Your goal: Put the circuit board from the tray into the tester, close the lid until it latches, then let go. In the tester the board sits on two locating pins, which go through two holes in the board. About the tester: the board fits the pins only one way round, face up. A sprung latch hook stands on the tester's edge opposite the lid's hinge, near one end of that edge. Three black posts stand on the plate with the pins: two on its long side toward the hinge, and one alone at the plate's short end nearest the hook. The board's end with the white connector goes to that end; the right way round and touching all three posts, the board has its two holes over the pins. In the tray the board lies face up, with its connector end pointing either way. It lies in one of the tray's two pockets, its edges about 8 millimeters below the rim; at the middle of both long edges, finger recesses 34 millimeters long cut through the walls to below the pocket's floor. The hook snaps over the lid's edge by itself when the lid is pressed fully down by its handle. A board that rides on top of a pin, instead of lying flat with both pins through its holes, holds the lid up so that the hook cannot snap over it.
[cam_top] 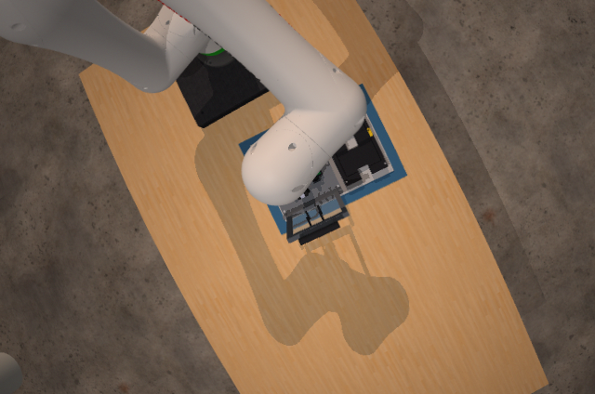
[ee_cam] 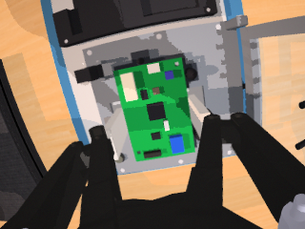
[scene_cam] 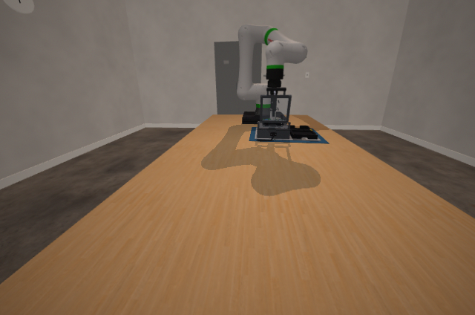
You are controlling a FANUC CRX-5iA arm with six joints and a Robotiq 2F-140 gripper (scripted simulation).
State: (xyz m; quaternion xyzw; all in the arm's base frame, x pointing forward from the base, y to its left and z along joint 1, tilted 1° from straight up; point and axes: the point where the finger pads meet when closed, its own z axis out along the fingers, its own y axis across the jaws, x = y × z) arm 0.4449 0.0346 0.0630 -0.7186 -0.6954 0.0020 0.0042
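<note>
The green circuit board lies 20 mm below my hand. The rest, counted from my hand: clear lid: 130 mm ahead, 80 mm above; black latch hook: 60 mm behind, 60 mm to the left, 20 mm below; tester: 30 mm ahead, 30 mm to the left, 10 mm above.
</note>
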